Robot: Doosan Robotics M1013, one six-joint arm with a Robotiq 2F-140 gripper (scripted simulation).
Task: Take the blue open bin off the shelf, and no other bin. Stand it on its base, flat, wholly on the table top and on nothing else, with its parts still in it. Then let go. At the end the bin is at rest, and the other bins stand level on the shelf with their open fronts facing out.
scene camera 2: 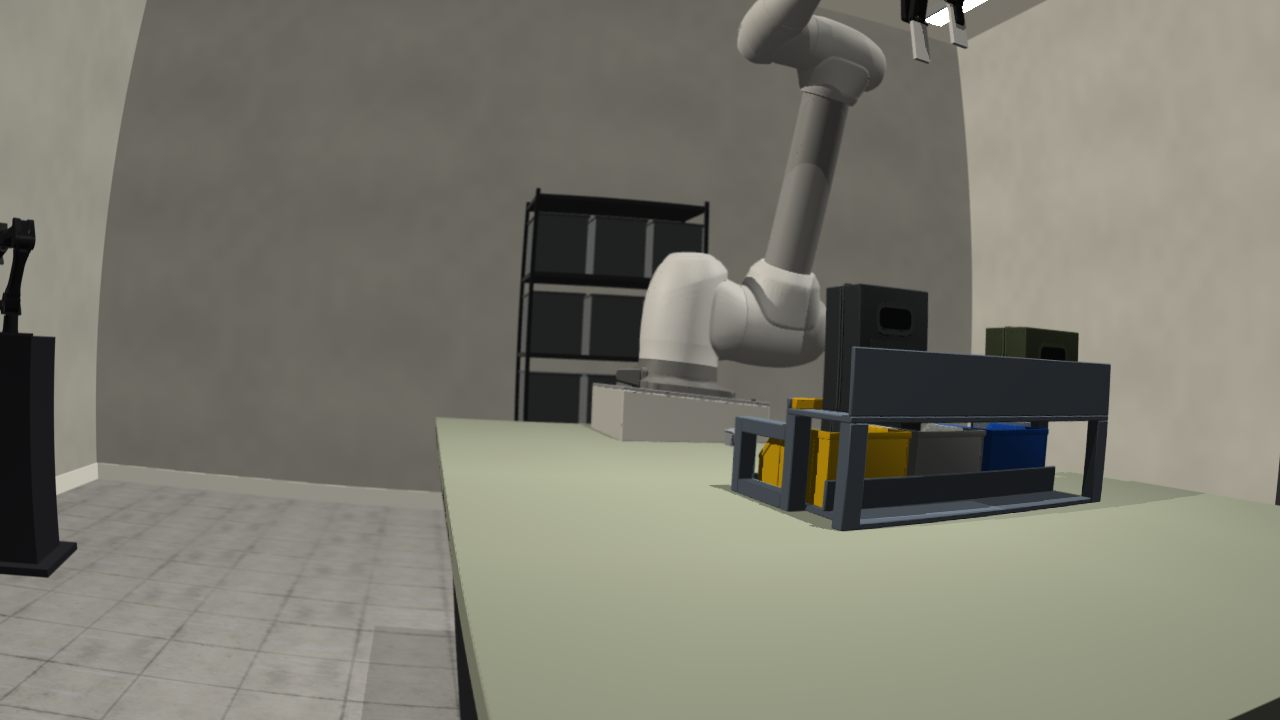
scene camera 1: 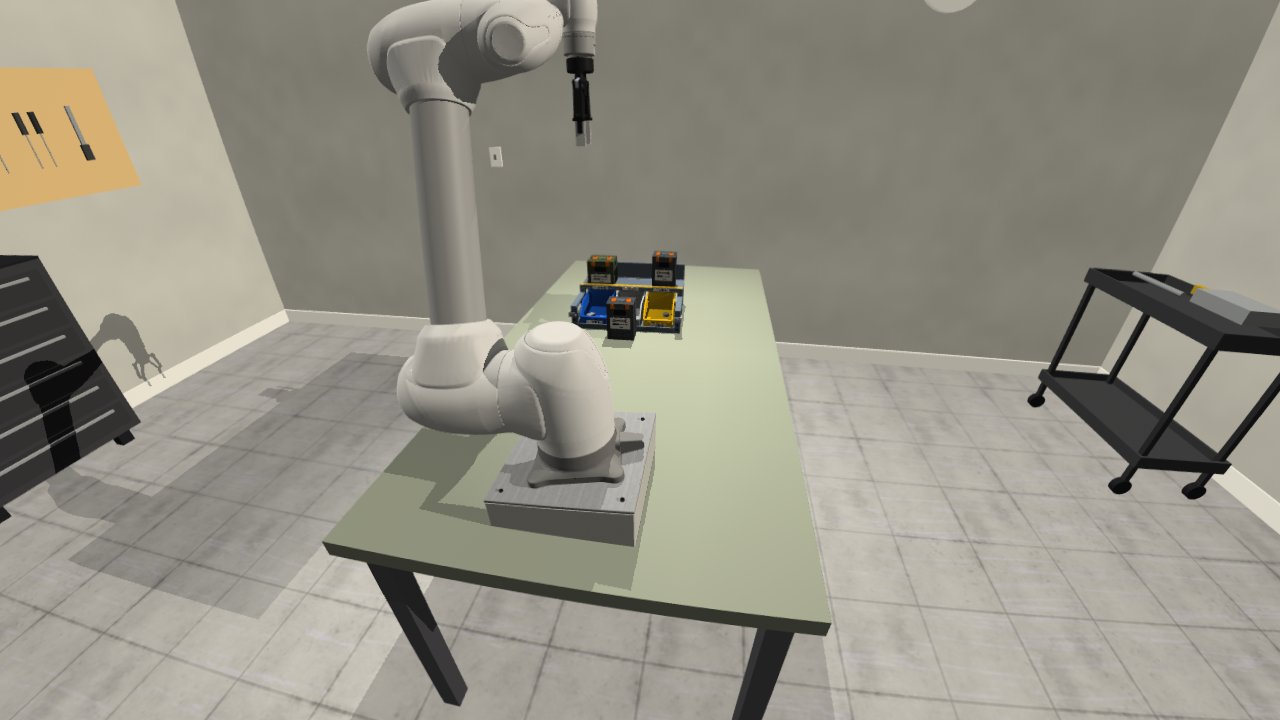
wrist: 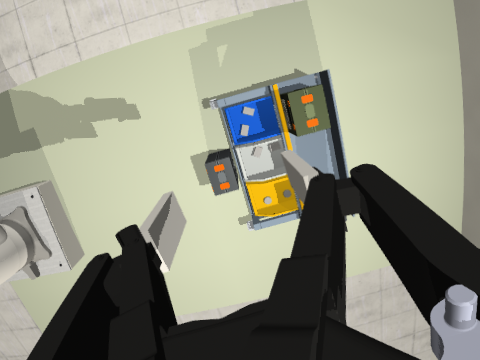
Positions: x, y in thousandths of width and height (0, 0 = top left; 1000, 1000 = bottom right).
Labels:
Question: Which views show the blue open bin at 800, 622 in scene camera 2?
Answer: Scene camera 2, scene camera 1 and the wrist view: all of them.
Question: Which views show the yellow bin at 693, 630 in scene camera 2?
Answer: Scene camera 2, scene camera 1 and the wrist view: all of them.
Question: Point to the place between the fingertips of the gripper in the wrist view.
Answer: At 482, 524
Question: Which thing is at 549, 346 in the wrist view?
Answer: A blue open bin.

